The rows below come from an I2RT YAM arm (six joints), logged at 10 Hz.
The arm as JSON. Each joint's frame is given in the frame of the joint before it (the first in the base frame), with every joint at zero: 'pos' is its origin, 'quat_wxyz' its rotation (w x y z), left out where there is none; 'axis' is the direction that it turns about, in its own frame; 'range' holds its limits. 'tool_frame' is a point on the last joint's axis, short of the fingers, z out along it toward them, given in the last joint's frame.
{
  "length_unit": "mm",
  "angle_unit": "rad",
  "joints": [
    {
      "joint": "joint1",
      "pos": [
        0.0,
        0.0,
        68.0
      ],
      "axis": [
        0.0,
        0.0,
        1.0
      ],
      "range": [
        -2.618,
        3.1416
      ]
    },
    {
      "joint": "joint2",
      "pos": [
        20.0,
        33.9,
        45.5
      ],
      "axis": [
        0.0,
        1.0,
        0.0
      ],
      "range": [
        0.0,
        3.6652
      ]
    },
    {
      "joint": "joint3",
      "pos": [
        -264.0,
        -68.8,
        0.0
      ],
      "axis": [
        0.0,
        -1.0,
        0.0
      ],
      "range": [
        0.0,
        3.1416
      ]
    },
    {
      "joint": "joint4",
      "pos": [
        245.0,
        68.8,
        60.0
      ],
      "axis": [
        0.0,
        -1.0,
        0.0
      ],
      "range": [
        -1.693,
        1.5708
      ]
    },
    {
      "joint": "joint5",
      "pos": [
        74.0,
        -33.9,
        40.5
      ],
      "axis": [
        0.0,
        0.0,
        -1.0
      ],
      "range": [
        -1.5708,
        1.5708
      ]
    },
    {
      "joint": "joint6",
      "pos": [
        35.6,
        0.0,
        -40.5
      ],
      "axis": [
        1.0,
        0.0,
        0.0
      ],
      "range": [
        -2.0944,
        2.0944
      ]
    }
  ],
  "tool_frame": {
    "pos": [
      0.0,
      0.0,
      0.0
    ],
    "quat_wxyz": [
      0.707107,
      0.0,
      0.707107,
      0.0
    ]
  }
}
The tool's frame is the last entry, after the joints.
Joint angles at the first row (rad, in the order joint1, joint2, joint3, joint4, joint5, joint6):
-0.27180, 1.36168, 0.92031, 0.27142, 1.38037, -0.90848
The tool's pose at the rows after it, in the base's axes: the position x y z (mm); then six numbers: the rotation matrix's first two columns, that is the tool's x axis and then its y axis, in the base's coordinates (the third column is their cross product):
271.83 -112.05 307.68 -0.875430 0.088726 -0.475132 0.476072 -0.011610 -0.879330
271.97 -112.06 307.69 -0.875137 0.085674 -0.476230 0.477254 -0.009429 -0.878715
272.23 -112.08 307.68 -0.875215 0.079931 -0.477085 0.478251 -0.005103 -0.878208
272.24 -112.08 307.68 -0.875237 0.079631 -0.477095 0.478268 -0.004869 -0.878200
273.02 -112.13 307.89 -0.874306 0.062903 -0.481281 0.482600 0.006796 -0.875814
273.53 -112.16 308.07 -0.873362 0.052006 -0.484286 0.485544 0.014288 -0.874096
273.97 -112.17 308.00 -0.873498 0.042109 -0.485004 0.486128 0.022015 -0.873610
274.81 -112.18 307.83 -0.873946 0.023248 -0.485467 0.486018 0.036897 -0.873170
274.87 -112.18 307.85 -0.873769 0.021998 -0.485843 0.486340 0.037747 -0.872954
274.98 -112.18 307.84 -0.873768 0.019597 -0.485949 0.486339 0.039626 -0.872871
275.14 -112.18 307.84 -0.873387 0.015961 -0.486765 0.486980 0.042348 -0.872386
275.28 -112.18 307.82 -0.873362 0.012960 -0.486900 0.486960 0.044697 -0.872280
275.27 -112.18 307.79 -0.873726 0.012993 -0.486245 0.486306 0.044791 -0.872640
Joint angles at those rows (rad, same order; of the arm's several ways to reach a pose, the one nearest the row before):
-0.27182, 1.36167, 0.92029, 0.27145, 1.37997, -0.90850
-0.27181, 1.36168, 0.92030, 0.27182, 1.37616, -0.90773
-0.27181, 1.36168, 0.92031, 0.27219, 1.36891, -0.90735
-0.27181, 1.36166, 0.92031, 0.27218, 1.36853, -0.90735
-0.27179, 1.36167, 0.92029, 0.27639, 1.34795, -0.90733
-0.27179, 1.36167, 0.92032, 0.27941, 1.33460, -0.90733
-0.27179, 1.36166, 0.92032, 0.27940, 1.32202, -0.90695
-0.27180, 1.36167, 0.92030, 0.27906, 1.29797, -0.90696
-0.27180, 1.36168, 0.92029, 0.27945, 1.29645, -0.90696
-0.27180, 1.36168, 0.92033, 0.27942, 1.29339, -0.90696
-0.27181, 1.36167, 0.92028, 0.27983, 1.28881, -0.90658
-0.27181, 1.36169, 0.92031, 0.27983, 1.28499, -0.90658
-0.27182, 1.36167, 0.92030, 0.27945, 1.28498, -0.90697

